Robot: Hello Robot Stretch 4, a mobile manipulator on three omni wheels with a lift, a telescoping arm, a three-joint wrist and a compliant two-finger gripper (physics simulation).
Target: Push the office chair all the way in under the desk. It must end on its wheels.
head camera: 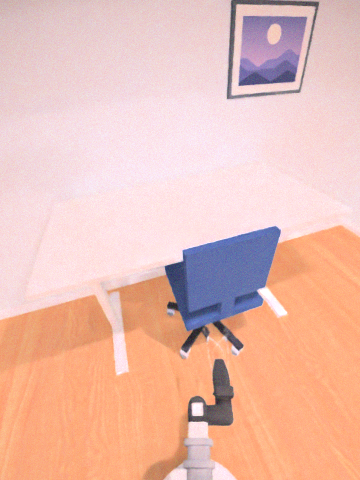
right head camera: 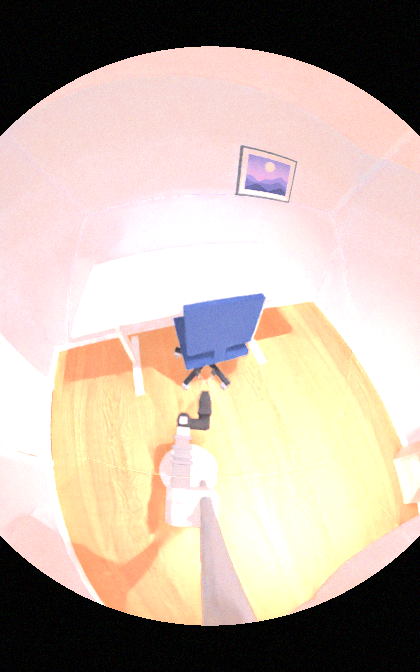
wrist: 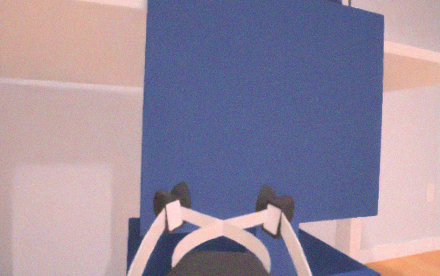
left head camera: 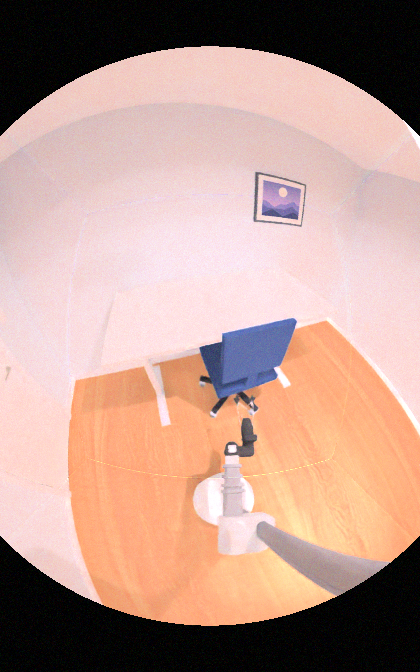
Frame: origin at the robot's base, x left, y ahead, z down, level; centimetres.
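Seen in the pictures: gripper, fingertip midpoint: (head camera: 215, 326) (wrist: 223, 200) (left head camera: 243, 394).
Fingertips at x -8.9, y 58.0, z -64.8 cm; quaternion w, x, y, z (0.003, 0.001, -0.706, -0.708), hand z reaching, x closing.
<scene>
A point is followed by its place in that frame.
The blue office chair (head camera: 230, 272) {x -17.3, y 77.4, z -77.6 cm} (left head camera: 257, 350) {x -16.7, y 77.2, z -79.9 cm} (right head camera: 222, 325) (wrist: 260, 110) {x -14.4, y 76.4, z -75.0 cm} stands upright on its black five-star base at the front of the white desk (head camera: 135, 225) {x 27.9, y 97.5, z -92.3 cm} (left head camera: 160, 320) {x 37.5, y 88.3, z -92.3 cm} (right head camera: 150, 287) (wrist: 70, 50) {x 28.6, y 95.7, z -89.8 cm}. Its seat front is at the desk's front edge, partly hidden; its backrest stands outside the desk, facing me. The chair is between the two desk legs, nearer the right one. My gripper (head camera: 217, 336) (left head camera: 245, 401) {x -8.9, y 58.0, z -64.8 cm} (right head camera: 205, 376) (wrist: 223, 200) {x -8.9, y 58.0, z -64.8 cm} is open and empty, behind the lower backrest. Whether the fingertips touch the chair cannot be told.
The left desk leg (head camera: 120, 335) (left head camera: 161, 400) has a long foot on the wood floor, left of the chair. The right foot (head camera: 274, 302) (left head camera: 283, 377) shows beside the chair. A framed picture (head camera: 272, 50) {x -52.0, y 175.5, z -159.8 cm} hangs on the back wall. A pale box-like object (right head camera: 410, 472) is at the right edge.
</scene>
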